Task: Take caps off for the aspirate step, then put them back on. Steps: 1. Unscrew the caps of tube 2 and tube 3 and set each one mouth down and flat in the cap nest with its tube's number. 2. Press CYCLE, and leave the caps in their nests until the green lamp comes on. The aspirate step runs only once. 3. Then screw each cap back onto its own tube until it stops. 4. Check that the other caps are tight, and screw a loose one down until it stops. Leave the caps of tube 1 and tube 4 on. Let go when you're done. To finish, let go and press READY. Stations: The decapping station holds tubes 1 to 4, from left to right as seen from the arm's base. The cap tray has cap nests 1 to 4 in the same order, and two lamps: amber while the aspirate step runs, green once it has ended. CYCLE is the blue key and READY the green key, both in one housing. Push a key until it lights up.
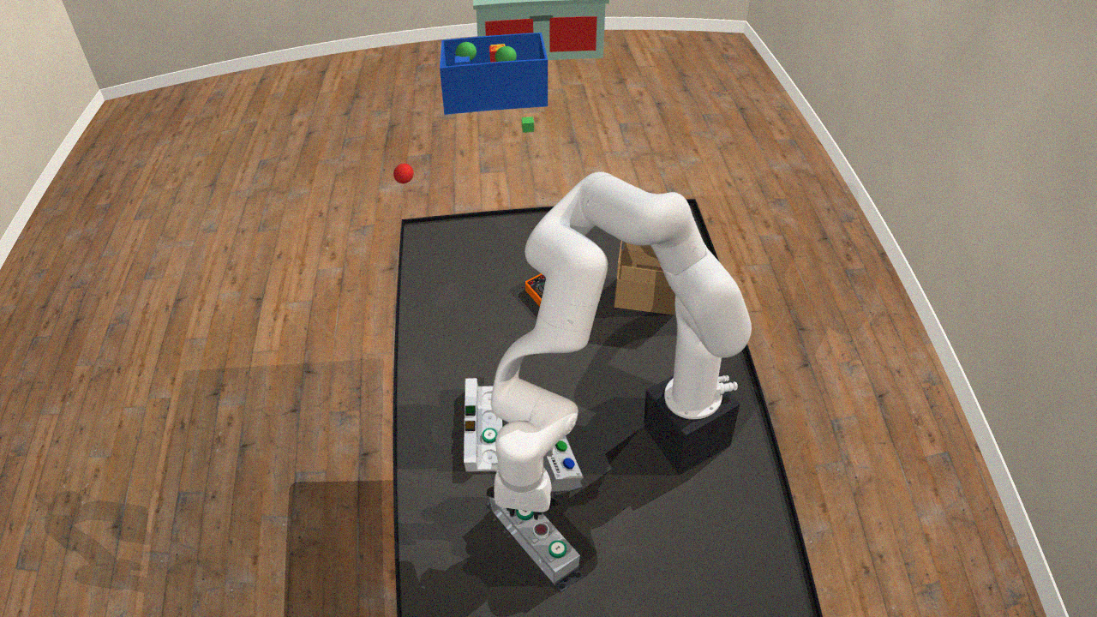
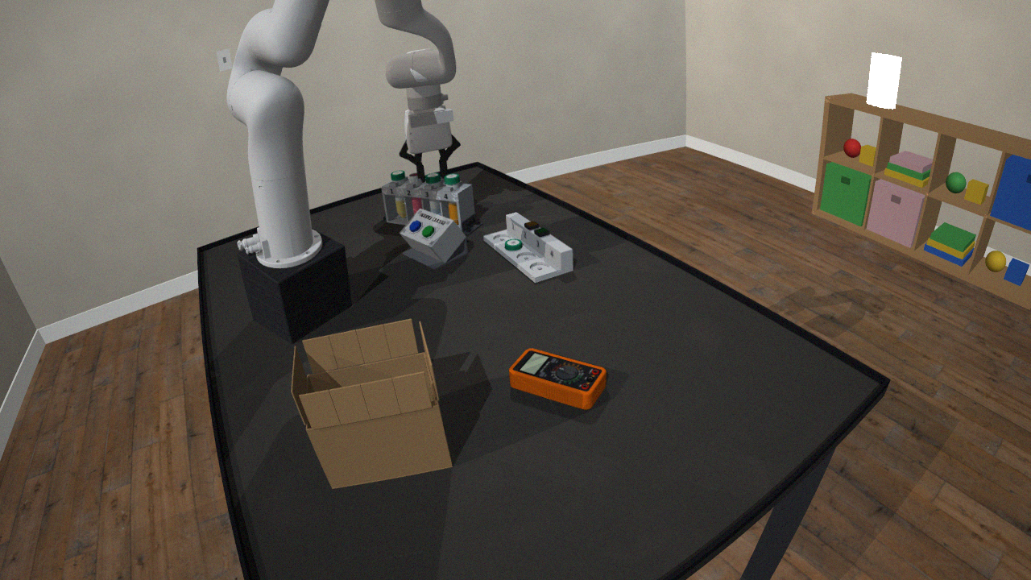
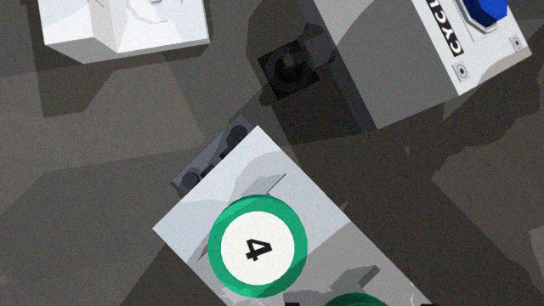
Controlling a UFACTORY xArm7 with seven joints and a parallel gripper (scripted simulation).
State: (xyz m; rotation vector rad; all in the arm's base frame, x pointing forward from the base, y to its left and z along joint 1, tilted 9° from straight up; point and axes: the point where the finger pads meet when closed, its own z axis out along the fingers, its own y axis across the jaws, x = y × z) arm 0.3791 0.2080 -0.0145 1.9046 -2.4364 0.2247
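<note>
My hand is 3 cm short of the cap, 4 cm to the left of it and 2 cm above it. The rest, counted from my hand: blue key 10 cm behind, 12 cm to the right, 7 cm below; then green key 9 cm behind, 17 cm to the right, 7 cm below; then key housing 8 cm behind, 15 cm to the right, 8 cm below.
</note>
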